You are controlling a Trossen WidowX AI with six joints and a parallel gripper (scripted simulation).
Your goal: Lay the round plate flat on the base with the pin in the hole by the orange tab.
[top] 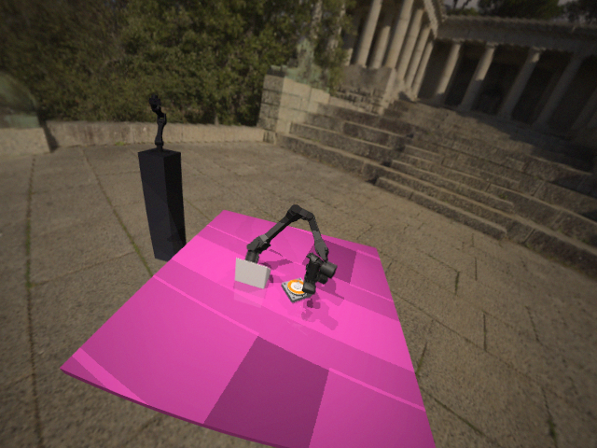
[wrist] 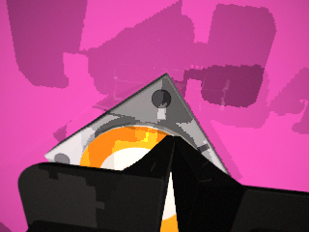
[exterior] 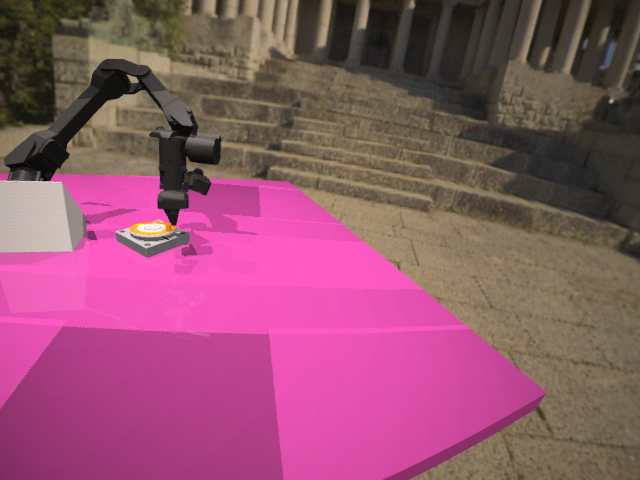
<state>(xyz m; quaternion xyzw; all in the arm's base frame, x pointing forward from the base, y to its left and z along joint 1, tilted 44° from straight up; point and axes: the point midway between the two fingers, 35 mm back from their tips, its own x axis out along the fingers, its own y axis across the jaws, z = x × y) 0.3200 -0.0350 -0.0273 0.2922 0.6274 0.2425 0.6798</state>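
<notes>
Now: gripper tip 50 mm past the grey square base, 20 mm to the right of it and 20 mm above it.
</notes>
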